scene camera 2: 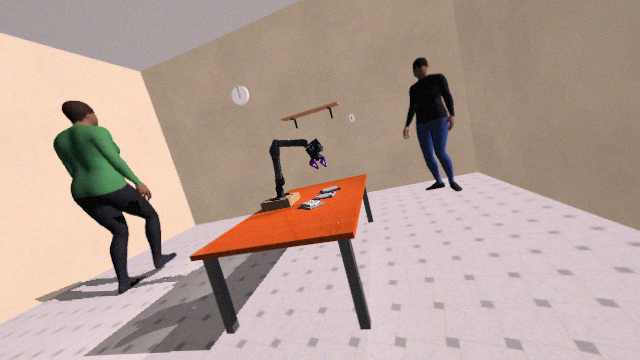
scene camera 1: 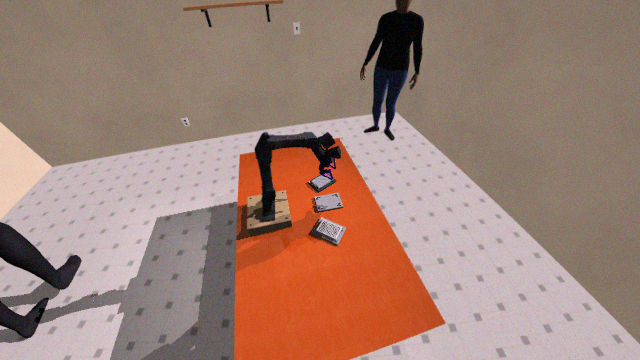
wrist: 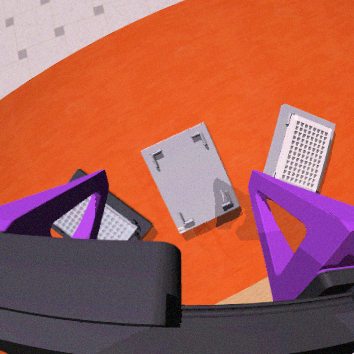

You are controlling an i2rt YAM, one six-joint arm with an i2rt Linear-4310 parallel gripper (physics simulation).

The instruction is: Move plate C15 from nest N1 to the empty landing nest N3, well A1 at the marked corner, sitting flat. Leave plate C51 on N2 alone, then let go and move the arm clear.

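Note:
My gripper (scene camera 1: 331,169) (scene camera 2: 321,165) (wrist: 178,177) is open and empty, high above the nests. An empty light-grey nest (scene camera 1: 328,202) (scene camera 2: 326,195) (wrist: 195,172), N3, lies in the middle of the row; its corner brackets show between my fingers in the wrist view. A white plate (scene camera 1: 330,229) (scene camera 2: 312,204) (wrist: 310,150) sits in a grey nest (wrist: 279,140) on one side. A paler grey plate (scene camera 1: 321,181) (scene camera 2: 330,189) (wrist: 117,227) sits in a dark nest (wrist: 122,202) on the other side, partly behind a finger. The labels are too small to tell C15 from C51.
The arm's wooden base block (scene camera 1: 255,210) (scene camera 2: 272,203) stands beside the nest row on the orange table (scene camera 1: 300,300) (scene camera 2: 280,230). A person in black (scene camera 1: 397,42) (scene camera 2: 430,100) stands beyond the table. A person in green (scene camera 2: 90,155) stands at the left.

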